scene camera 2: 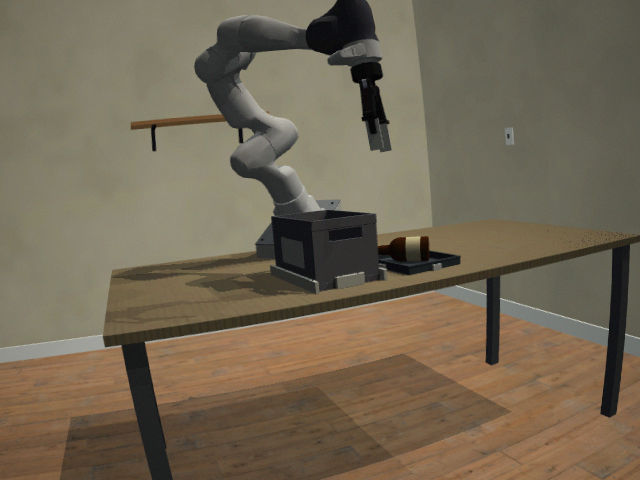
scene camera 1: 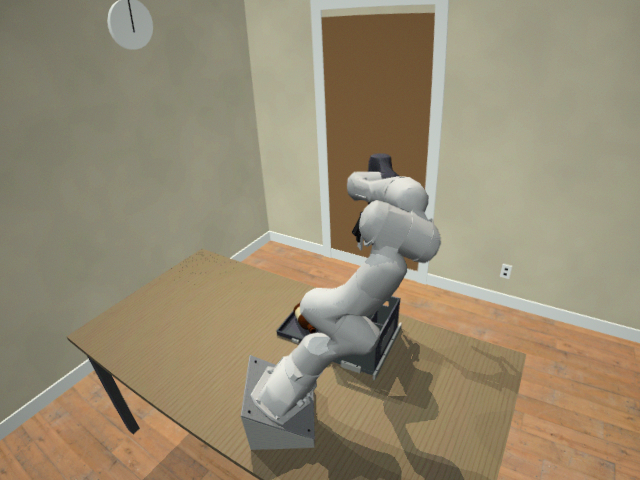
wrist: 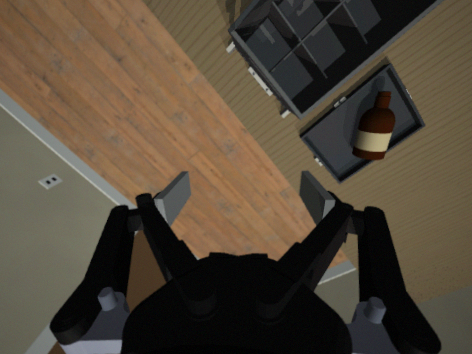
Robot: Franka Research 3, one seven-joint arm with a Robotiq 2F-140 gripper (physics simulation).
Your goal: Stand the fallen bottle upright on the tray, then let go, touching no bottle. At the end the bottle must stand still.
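Note:
A brown bottle is here for me to see, and so is my gripper. The wrist view shows my gripper too.

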